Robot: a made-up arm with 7 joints.
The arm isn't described. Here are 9 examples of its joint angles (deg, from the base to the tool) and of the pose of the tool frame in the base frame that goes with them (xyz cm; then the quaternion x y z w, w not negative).
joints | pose
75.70 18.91 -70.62 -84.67 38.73 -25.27 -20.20 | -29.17 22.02 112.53 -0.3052 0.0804 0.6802 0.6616
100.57 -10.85 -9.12 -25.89 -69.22 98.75 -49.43 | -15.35 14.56 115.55 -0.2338 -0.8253 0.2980 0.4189
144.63 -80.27 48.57 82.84 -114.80 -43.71 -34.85 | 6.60 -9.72 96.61 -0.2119 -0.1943 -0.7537 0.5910
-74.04 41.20 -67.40 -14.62 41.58 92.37 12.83 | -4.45 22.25 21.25 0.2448 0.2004 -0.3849 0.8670
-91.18 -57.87 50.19 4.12 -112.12 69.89 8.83 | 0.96 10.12 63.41 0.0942 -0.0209 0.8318 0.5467
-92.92 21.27 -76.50 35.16 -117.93 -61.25 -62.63 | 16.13 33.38 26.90 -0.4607 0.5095 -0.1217 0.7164
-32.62 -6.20 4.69 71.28 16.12 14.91 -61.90 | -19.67 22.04 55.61 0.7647 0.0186 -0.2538 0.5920
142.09 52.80 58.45 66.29 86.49 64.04 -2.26 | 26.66 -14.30 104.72 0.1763 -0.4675 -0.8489 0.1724
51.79 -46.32 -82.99 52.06 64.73 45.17 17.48 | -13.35 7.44 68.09 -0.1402 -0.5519 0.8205 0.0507
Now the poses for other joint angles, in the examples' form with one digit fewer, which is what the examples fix.
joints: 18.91 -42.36 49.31 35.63 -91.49 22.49 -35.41
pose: -18.8 3.1 70.6 0.929 0.326 -0.107 0.137
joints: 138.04 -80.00 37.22 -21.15 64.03 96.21 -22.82
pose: 0.1 -22.0 84.6 -0.715 0.678 -0.165 0.041
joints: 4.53 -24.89 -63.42 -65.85 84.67 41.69 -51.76
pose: -12.1 8.3 72.3 -0.481 -0.048 -0.499 0.719
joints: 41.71 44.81 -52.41 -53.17 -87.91 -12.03 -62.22
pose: -36.9 6.0 109.0 0.840 0.429 0.111 0.314
